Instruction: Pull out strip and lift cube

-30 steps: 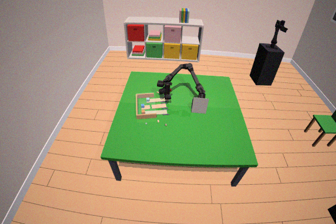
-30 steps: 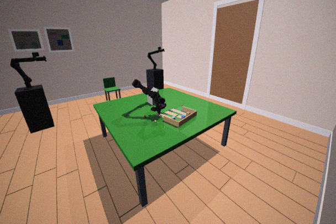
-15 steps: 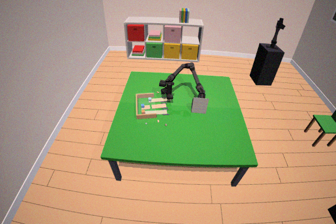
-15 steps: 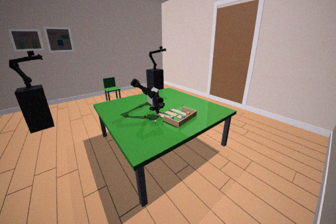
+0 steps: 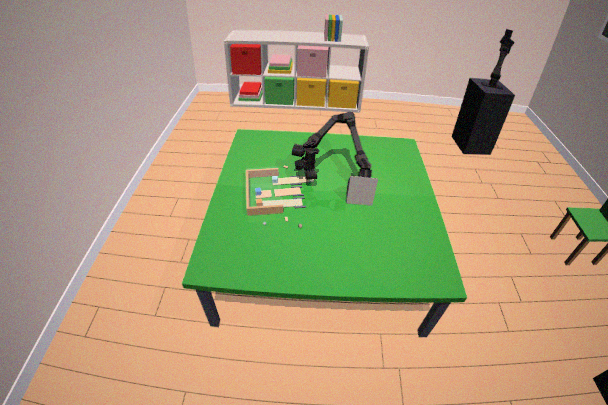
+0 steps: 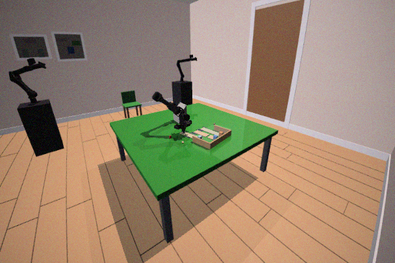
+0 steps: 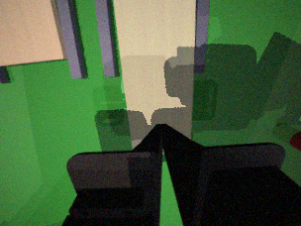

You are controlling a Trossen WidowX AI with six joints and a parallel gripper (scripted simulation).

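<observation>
The labelled cube lies 200 mm ahead of my gripper tip, 20 mm to the left of it and 20 mm above it. From my gripper tip the other things lie so: red piece 10 mm behind, 150 mm to the right, 10 mm above.
</observation>
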